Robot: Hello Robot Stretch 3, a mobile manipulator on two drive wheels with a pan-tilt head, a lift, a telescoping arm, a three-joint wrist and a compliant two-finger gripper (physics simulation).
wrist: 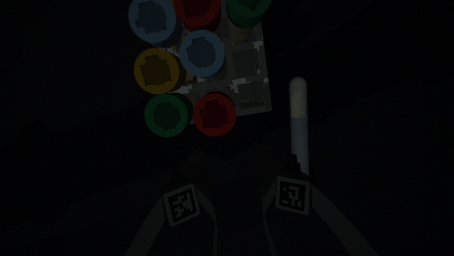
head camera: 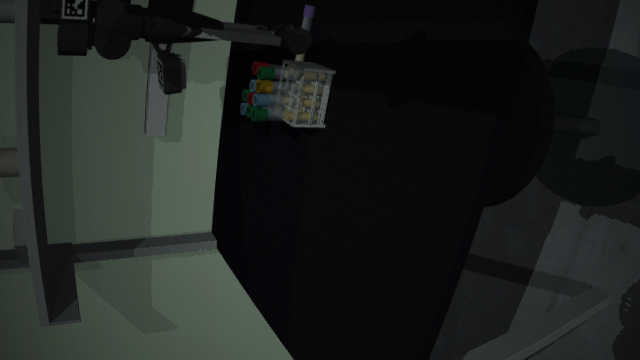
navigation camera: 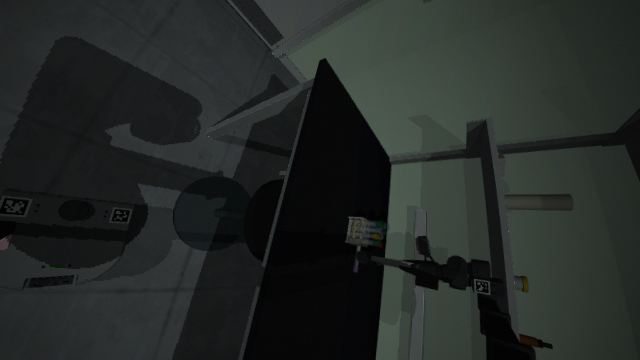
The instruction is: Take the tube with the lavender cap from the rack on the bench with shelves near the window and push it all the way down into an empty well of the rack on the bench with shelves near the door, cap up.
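Frame: origin at the robot's base, x ahead, y left, z up, level; millimetres.
Seen in the pictures: gripper, between the fingertips: [wrist: 232,164] [head camera: 303,39] [navigation camera: 359,256]; robot's base, origin of its link: [navigation camera: 74,209].
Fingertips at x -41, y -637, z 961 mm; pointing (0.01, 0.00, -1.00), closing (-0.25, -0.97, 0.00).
Offsets run from my fingertips to a thing's top centre. "spot": to the spot under its first point. Level surfaces: height alone.
The tube with the lavender cap {spot: dx -52, dy -43, dz -32 mm} [head camera: 309,11] [navigation camera: 355,268] lies on the black bench top, beside the rack {dx +82, dy -14, dz +11 mm} [head camera: 310,65] [navigation camera: 356,218] [wrist: 241,84]. In the wrist view the tube {dx -10, dy -63, dz -27 mm} [wrist: 299,130] shows its rounded, yellowish end and clear body; its cap is hidden behind the right finger. The rack holds tubes with red, green, blue and yellow caps; two wells at its near right corner look empty. My gripper [head camera: 294,40] [navigation camera: 364,257] [wrist: 232,164] is partly open and empty, above the bench; the tube lies outside its right finger in the wrist view. Which bench this is cannot be told.
A shelf {dz +392 mm} [head camera: 31,165] [navigation camera: 495,200] runs along the green wall, bearing a pale cylinder {spot: dx +225, dy -245, dz +514 mm} [navigation camera: 540,202], a yellow-capped bottle {spot: dx -40, dy -278, dz +456 mm} [navigation camera: 522,284] and an orange-handled tool {spot: dx -184, dy -220, dz +459 mm} [navigation camera: 532,341]. A grey rail [head camera: 156,115] [navigation camera: 419,310] is on the wall behind the bench. A round stool [navigation camera: 212,212] stands near the bench's front.
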